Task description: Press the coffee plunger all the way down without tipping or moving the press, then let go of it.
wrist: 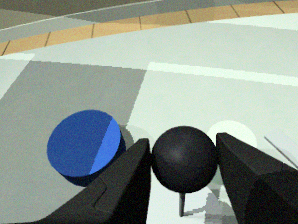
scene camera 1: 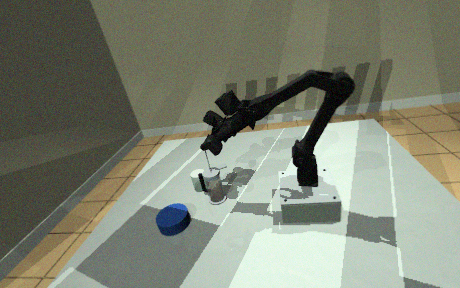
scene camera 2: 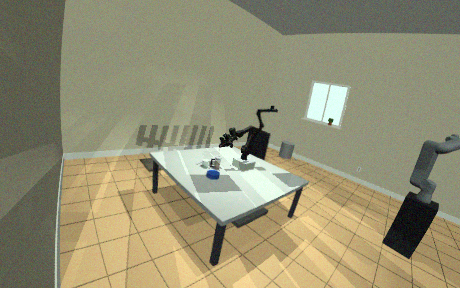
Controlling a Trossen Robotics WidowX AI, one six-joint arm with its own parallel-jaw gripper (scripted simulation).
In view: the gripper (scene camera 1: 202, 146), a coffee press (scene camera 1: 211, 176) and a blue round disc (scene camera 1: 173, 219).
The gripper shows as well in the wrist view (wrist: 182, 144).
